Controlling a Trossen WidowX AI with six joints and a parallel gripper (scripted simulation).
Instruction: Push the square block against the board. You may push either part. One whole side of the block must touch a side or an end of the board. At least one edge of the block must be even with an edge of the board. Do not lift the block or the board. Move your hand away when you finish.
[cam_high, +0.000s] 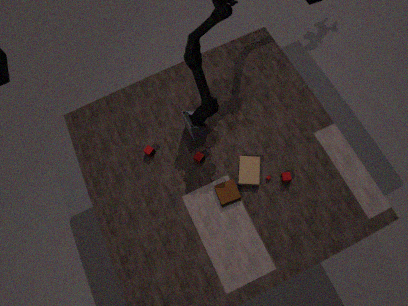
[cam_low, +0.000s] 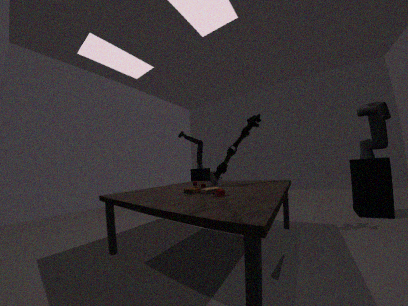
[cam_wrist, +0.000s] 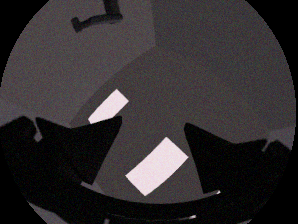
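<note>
Right now my gripper tip is 690 mm short of the square block, 370 mm to the left of it and 710 mm above it. Also, from my gripper tip: tan board (640 mm ahead, 230 mm to the right, 710 mm below); then tiny red piece (700 mm ahead, 160 mm to the right, 720 mm below).
</note>
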